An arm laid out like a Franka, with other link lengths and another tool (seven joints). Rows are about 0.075 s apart.
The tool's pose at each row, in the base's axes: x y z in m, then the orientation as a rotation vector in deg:
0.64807, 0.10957, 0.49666, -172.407, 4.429, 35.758
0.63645, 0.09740, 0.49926, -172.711, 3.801, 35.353
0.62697, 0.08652, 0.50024, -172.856, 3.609, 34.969
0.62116, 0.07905, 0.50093, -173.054, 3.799, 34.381
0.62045, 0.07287, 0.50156, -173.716, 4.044, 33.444
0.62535, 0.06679, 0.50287, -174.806, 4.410, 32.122
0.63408, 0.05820, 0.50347, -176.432, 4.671, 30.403
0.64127, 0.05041, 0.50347, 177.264, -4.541, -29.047
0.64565, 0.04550, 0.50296, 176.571, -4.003, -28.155
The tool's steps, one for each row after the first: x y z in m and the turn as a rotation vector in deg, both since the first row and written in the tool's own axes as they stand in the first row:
-0.01125, 0.01271, 0.00129, -0.276, 0.289, -0.373
-0.01995, 0.02409, 0.00331, -0.357, 0.549, -0.493
-0.02528, 0.03187, 0.00440, -0.405, 0.954, -0.372
-0.02596, 0.03803, 0.00364, -0.827, 1.649, -0.153
-0.02178, 0.04371, 0.00004, -1.581, 2.647, 0.199
-0.01371, 0.05169, -0.00462, -2.806, 3.954, 0.559
-0.00685, 0.05900, -0.00806, -4.003, 4.924, 0.681
-0.00246, 0.06364, -0.00969, -4.883, 5.426, 0.509

